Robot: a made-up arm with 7 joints.
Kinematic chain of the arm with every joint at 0, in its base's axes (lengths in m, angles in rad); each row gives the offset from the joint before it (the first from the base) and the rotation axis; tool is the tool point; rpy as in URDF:
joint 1: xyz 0 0 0.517 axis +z
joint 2: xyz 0 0 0 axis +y
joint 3: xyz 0 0 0.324 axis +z
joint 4: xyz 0.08 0 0 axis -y
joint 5: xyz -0.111 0 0.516 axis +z
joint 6: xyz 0 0 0 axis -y
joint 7: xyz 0.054 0 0 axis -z
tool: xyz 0 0 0 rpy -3.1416 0 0
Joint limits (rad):
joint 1: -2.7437..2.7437
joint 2: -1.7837..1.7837
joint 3: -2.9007..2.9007
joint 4: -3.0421..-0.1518
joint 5: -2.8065..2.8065
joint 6: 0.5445..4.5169
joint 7: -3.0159..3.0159
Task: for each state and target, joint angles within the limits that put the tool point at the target. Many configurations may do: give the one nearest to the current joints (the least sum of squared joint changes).
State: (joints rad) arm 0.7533 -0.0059 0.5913 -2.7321 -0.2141 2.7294 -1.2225
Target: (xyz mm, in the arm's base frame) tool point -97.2 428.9 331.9
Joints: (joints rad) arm 0.9718 0.3176 0.7324 -2.6611 -0.2232 2.6700 -1.2225
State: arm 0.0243 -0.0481 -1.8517 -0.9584 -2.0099 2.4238 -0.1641
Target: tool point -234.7 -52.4 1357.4
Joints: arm -0.2132 -0.2734 -1.8616 -0.1871 -2.0153 2.7455 -0.1641
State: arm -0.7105 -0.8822 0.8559 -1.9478 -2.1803 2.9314 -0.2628
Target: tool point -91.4 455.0 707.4
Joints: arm 0.2808 -1.2935 1.0896 -2.3547 -2.2366 3.1583 -0.2628
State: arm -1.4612 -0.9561 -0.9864 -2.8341 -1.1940 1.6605 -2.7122
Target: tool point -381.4 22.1 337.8
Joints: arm -1.7598 -0.7009 -1.7720 -2.7776 -1.1942 1.5676 -2.7122
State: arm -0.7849 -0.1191 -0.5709 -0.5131 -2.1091 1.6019 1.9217
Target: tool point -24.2 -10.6 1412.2
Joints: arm -0.7724 -0.0922 -0.6561 -0.1518 -2.1857 2.1688 1.9217
